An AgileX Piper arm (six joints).
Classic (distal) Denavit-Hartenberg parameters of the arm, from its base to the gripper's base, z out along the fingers. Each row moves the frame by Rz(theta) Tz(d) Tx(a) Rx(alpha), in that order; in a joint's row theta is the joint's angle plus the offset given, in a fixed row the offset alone. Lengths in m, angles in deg.
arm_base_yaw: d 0.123; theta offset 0; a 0; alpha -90
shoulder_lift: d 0; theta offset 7.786; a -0.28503; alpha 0
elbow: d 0; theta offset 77.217; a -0.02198; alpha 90
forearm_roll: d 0.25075; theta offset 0; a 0; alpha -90
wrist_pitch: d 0; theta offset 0; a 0; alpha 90
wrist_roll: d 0.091; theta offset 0; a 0; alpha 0
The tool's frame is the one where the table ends.
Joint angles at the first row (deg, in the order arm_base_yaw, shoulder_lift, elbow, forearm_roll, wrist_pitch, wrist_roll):
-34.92, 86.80, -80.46, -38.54, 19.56, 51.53
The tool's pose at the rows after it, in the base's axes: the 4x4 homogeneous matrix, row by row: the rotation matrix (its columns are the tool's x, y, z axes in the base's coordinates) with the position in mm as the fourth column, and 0 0 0 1 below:
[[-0.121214, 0.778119, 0.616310, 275.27], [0.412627, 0.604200, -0.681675, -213.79], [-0.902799, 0.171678, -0.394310, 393.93], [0, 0, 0, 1]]
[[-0.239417, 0.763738, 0.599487, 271.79], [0.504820, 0.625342, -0.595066, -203.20], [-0.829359, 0.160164, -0.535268, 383.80], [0, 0, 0, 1]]
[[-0.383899, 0.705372, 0.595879, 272.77], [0.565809, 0.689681, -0.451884, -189.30], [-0.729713, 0.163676, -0.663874, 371.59], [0, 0, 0, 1]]
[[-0.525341, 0.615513, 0.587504, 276.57], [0.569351, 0.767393, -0.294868, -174.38], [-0.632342, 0.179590, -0.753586, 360.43], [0, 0, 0, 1]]
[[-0.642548, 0.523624, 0.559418, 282.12], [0.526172, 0.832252, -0.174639, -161.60], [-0.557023, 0.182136, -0.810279, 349.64], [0, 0, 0, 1]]
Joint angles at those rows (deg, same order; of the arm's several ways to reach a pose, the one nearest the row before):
-34.70, 85.41, -80.46, -27.94, 26.57, 41.42
-34.45, 84.82, -80.46, -15.55, 34.42, 29.43
-34.14, 84.93, -80.46, -3.38, 42.21, 17.16
-33.48, 85.57, -80.46, 5.93, 49.14, 6.81
-32.22, 86.66, -80.35, 10.69, 54.21, -0.35

